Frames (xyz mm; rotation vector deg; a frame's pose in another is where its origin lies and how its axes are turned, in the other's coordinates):
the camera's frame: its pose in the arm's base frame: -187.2 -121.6 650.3 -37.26 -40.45 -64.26
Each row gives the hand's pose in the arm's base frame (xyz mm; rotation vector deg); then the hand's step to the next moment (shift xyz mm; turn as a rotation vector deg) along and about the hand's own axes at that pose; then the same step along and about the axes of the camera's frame.
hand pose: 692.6 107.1 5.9 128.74 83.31 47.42
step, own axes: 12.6 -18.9 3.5 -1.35 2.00 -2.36
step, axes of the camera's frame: -20.6 0.0 10.2 3.08 -1.39 0.03
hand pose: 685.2 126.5 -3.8 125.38 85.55 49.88
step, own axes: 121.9 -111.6 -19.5 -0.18 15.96 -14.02
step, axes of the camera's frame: -116.4 -9.1 118.6 20.05 -2.43 6.59
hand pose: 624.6 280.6 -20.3 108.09 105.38 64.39
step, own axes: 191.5 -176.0 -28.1 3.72 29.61 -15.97
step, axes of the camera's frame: -185.6 -95.1 157.9 30.88 4.24 13.20
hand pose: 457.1 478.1 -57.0 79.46 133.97 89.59
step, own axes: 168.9 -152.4 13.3 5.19 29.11 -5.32
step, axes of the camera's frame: -148.7 -149.9 85.7 22.89 10.78 16.21
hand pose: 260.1 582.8 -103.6 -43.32 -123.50 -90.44
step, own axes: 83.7 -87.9 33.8 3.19 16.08 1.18
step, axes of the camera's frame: -71.0 -101.0 25.2 9.50 7.12 11.37
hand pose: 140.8 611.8 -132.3 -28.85 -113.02 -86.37
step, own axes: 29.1 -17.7 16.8 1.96 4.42 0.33
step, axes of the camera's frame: -12.6 -32.3 15.6 2.98 1.09 3.66
